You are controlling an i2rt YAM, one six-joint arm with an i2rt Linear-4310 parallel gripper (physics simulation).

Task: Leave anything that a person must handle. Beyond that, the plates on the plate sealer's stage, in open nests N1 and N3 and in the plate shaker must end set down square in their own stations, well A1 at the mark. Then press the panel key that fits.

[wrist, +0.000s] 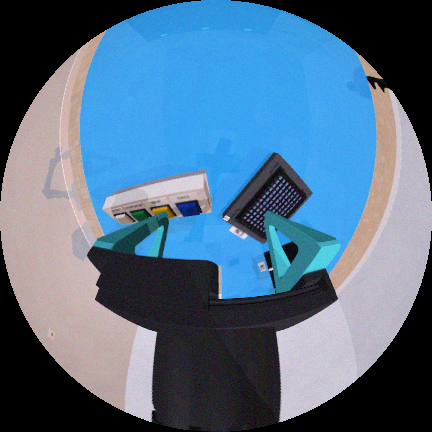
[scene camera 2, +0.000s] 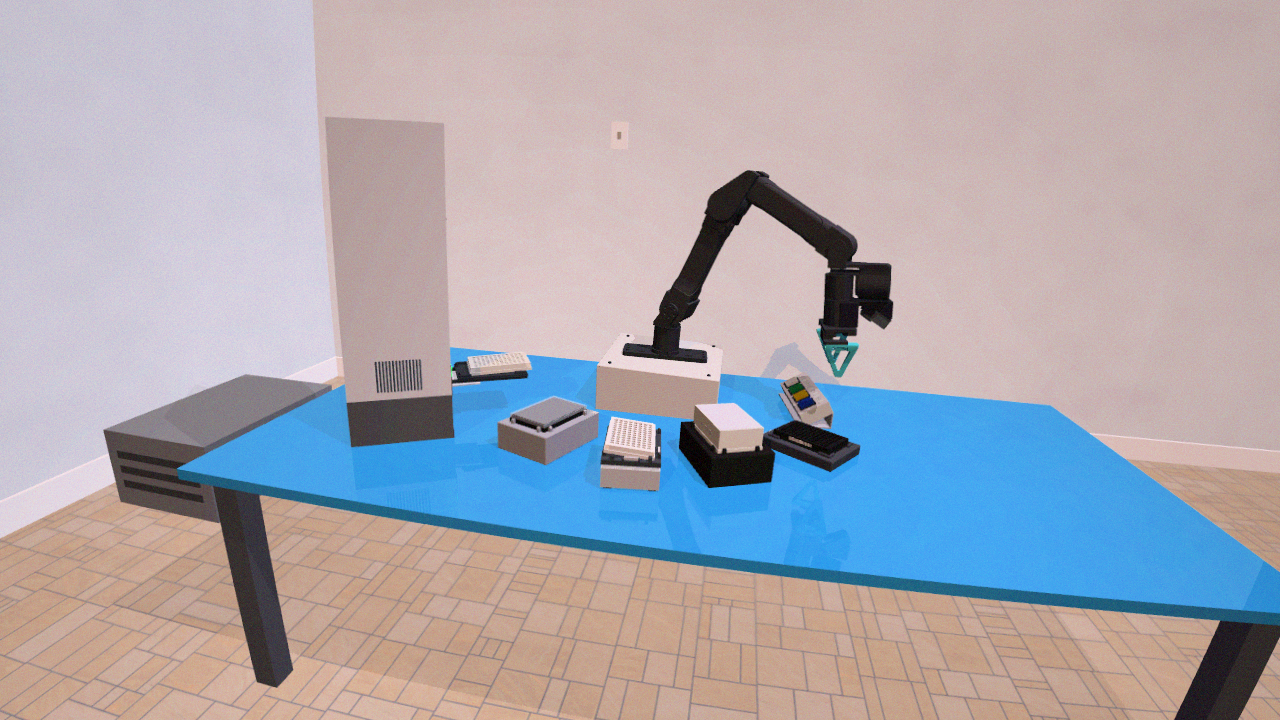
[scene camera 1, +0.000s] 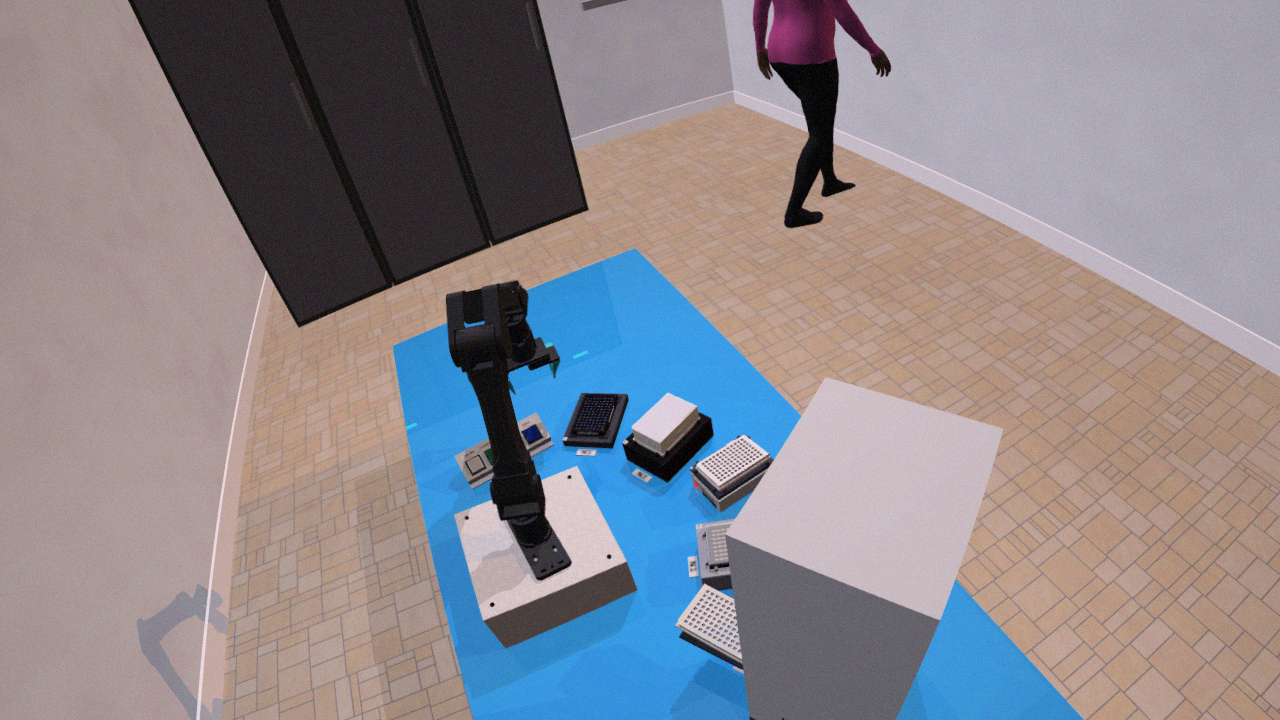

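My gripper [scene camera 1: 533,383] [scene camera 2: 838,368] [wrist: 215,216] is open and empty, above the table near the key panel [scene camera 1: 473,465] [scene camera 2: 817,414] [wrist: 165,191]. The panel has white, green, yellow and blue keys. A dark plate [scene camera 1: 597,413] [scene camera 2: 805,437] [wrist: 275,200] lies in a dark nest. A plain white block [scene camera 1: 665,422] [scene camera 2: 727,427] sits on a black station. A white well plate [scene camera 1: 733,461] [scene camera 2: 631,436] sits on a pale station with a red light. A grey station [scene camera 1: 707,577] [scene camera 2: 548,442] holds a plate. Another white plate [scene camera 1: 711,617] [scene camera 2: 498,362] looks skewed on a black base. Station names are unreadable.
A tall grey cabinet [scene camera 1: 863,492] [scene camera 2: 389,259] stands on the blue table [scene camera 1: 572,295] [scene camera 2: 984,501] [wrist: 200,100], hiding parts of two stations in the first scene view. The arm's white base block [scene camera 1: 581,528] [scene camera 2: 657,385] is behind the stations. A person [scene camera 1: 810,116] stands beyond the table.
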